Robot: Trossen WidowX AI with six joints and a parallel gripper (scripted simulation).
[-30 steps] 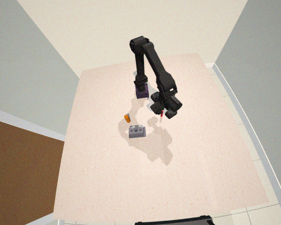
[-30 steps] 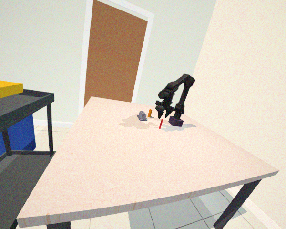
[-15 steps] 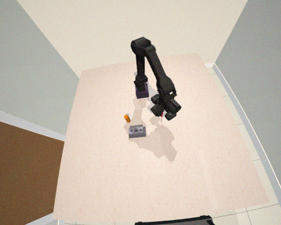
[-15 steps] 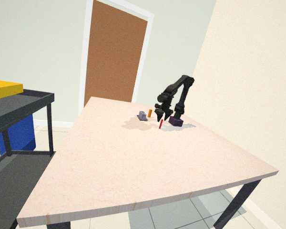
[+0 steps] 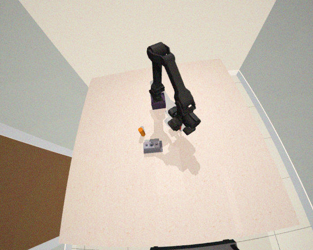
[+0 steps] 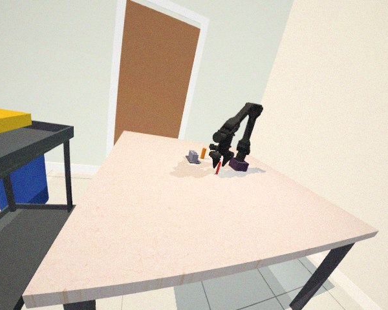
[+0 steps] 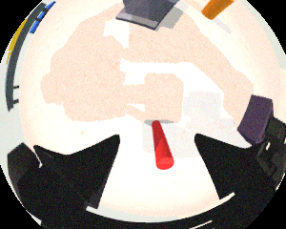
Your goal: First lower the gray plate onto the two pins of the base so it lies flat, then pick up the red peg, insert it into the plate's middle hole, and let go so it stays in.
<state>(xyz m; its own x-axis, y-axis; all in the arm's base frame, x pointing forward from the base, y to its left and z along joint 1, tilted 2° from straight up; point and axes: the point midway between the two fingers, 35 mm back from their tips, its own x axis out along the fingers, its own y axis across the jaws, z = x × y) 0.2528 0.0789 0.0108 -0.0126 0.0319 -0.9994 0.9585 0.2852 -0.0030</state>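
Right now my gripper tip is right at the red peg. Also, from my gripper tip: orange cylinder 4 cm behind, 24 cm to the right; gray plate 7 cm ahead, 20 cm to the right; gray base 7 cm ahead, 20 cm to the right, 3 cm below.
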